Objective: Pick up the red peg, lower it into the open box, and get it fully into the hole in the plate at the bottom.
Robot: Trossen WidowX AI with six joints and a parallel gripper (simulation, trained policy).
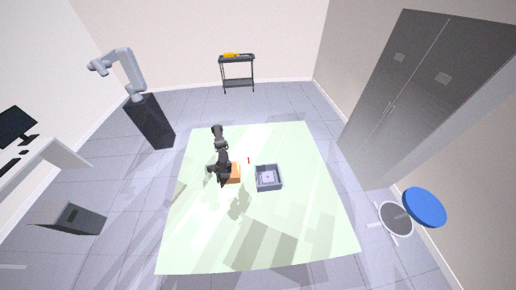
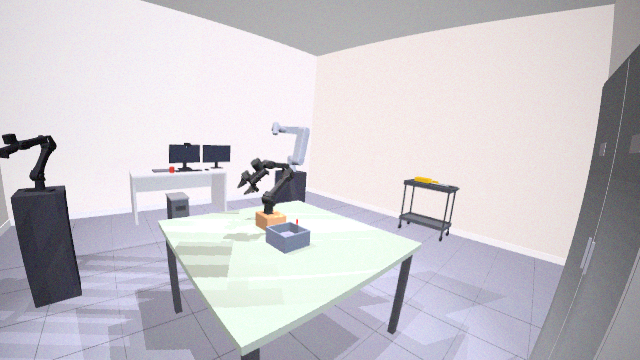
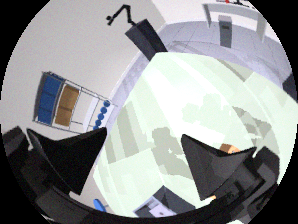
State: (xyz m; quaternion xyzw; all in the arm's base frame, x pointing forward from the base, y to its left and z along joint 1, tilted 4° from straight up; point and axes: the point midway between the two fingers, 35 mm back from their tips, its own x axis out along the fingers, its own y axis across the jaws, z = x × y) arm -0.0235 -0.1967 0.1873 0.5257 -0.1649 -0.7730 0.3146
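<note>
Right now the red peg is 21 cm ahead of my gripper tip, 32 cm to the left of it and 23 cm below it. From my gripper tip the other things lie so: plate 33 cm ahead, 12 cm to the left, 22 cm below; grey box 33 cm ahead, 12 cm to the left, 24 cm below.
</note>
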